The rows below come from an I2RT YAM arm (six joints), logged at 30 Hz.
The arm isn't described. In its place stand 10 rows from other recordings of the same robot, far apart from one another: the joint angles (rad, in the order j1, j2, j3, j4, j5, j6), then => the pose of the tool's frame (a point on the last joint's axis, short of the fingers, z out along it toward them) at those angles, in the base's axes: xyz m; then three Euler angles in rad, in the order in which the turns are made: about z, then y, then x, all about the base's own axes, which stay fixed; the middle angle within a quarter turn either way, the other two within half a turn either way.
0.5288 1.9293 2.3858 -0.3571 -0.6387 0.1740 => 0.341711 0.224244 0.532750 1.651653 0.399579 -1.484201
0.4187 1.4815 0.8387 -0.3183 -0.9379 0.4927 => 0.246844 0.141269 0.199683 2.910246 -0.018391 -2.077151
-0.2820 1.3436 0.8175 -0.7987 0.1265 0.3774 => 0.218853 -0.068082 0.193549 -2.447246 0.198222 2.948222
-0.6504 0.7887 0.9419 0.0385 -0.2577 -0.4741 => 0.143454 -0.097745 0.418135 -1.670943 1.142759 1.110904
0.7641 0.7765 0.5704 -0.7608 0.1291 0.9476 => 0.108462 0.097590 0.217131 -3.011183 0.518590 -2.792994
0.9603 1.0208 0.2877 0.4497 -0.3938 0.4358 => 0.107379 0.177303 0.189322 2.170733 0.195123 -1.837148
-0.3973 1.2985 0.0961 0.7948 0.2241 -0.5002 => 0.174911 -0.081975 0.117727 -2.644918 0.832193 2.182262
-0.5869 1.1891 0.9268 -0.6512 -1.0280 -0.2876 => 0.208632 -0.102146 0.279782 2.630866 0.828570 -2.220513
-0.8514 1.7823 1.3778 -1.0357 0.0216 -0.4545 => 0.222493 -0.255154 0.221696 -2.739353 0.069599 3.028917
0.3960 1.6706 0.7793 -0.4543 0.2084 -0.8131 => 0.253088 0.097830 0.117228 1.972144 0.285216 3.030260
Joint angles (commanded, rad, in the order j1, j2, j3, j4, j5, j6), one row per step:
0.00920 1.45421 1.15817 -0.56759 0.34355 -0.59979
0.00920 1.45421 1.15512 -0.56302 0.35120 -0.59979
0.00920 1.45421 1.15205 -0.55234 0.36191 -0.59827
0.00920 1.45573 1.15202 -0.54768 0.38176 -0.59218
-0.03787 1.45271 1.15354 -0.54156 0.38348 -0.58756
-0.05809 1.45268 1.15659 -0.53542 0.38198 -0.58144
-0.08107 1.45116 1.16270 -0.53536 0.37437 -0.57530
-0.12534 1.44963 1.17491 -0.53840 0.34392 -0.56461
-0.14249 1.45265 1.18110 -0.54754 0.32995 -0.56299
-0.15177 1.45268 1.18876 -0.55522 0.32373 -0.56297
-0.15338 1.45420 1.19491 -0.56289 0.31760 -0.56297
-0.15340 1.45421 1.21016 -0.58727 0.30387 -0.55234
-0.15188 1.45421 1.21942 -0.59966 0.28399 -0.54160
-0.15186 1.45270 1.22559 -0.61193 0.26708 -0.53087
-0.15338 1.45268 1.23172 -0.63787 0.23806 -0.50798
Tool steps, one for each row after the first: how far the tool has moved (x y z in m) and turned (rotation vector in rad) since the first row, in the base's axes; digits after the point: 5 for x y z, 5 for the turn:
0.00002 -0.00026 -0.00059 -0.00580 -0.00157 -0.00497
0.00051 -0.00061 -0.00073 -0.01288 -0.00977 -0.01307
0.00097 -0.00126 -0.00066 -0.02410 -0.01516 -0.03038
0.00025 -0.01600 0.00116 -0.02292 -0.02693 -0.08196
0.00046 -0.02228 0.00258 -0.01840 -0.03820 -0.10558
0.00006 -0.02921 0.00494 -0.00952 -0.04813 -0.12787
-0.00098 -0.04204 0.00886 0.01824 -0.06359 -0.15937
-0.00138 -0.04695 0.00920 0.02948 -0.05885 -0.16847
-0.00178 -0.04963 0.01107 0.03388 -0.05918 -0.17364
-0.00162 -0.04996 0.01201 0.03864 -0.05639 -0.17126
-0.00212 -0.04942 0.01507 0.05602 -0.05162 -0.16999
-0.00204 -0.04826 0.01703 0.07780 -0.05286 -0.16317
-0.00262 -0.04758 0.01847 0.09745 -0.05242 -0.15998
-0.00400 -0.04684 0.01840 0.13485 -0.04098 -0.16039

